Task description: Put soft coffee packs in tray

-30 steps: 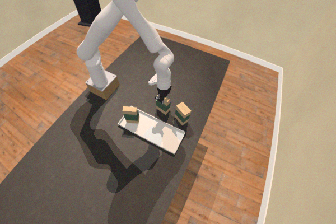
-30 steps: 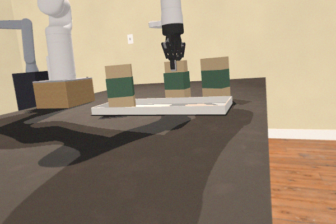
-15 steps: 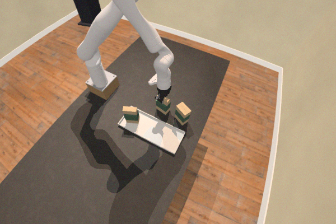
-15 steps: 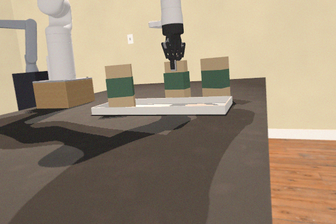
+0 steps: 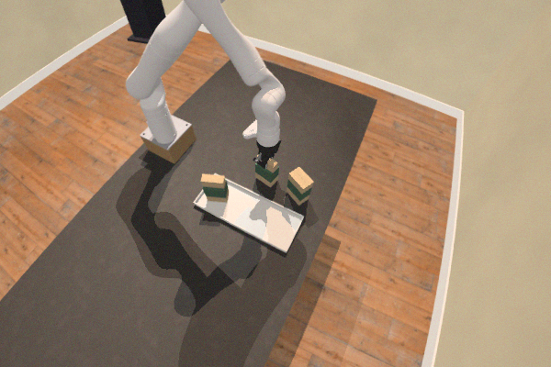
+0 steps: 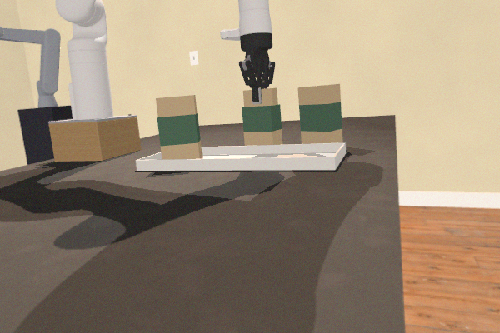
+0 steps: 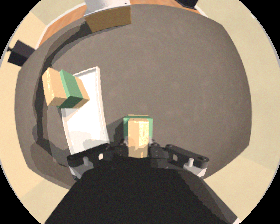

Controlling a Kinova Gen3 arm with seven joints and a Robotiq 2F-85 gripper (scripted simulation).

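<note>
Now: the white tray 160 mm to the right of my hand, 120 mm below it and 20 mm behind it.
</note>
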